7 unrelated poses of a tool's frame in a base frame.
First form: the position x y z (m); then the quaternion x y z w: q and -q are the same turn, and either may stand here.
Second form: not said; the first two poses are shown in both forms.
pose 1, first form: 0.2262 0.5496 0.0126 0.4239 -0.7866 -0.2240 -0.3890
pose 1, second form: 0.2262 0.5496 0.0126 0.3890 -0.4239 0.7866 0.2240
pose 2, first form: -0.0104 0.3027 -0.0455 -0.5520 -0.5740 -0.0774 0.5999
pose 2, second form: -0.0104 0.3027 -0.0455 0.5999 -0.5520 -0.5740 -0.0774
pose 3, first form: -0.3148 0.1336 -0.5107 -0.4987 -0.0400 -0.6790 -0.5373
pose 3, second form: -0.3148 0.1336 -0.5107 0.5373 0.4987 0.0400 0.6790
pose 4, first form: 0.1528 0.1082 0.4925 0.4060 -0.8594 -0.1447 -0.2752
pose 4, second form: 0.1528 0.1082 0.4925 0.2752 -0.4060 0.8594 0.1447
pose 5, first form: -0.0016 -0.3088 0.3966 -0.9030 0.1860 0.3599 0.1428
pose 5, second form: -0.0016 -0.3088 0.3966 0.1428 -0.9030 0.1860 0.3599
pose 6, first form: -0.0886 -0.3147 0.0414 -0.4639 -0.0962 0.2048 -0.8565
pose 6, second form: -0.0886 -0.3147 0.0414 0.8565 0.4639 0.0962 -0.2048
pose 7, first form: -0.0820 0.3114 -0.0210 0.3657 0.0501 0.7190 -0.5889
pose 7, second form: -0.0820 0.3114 -0.0210 0.5889 -0.3657 -0.0501 -0.7190
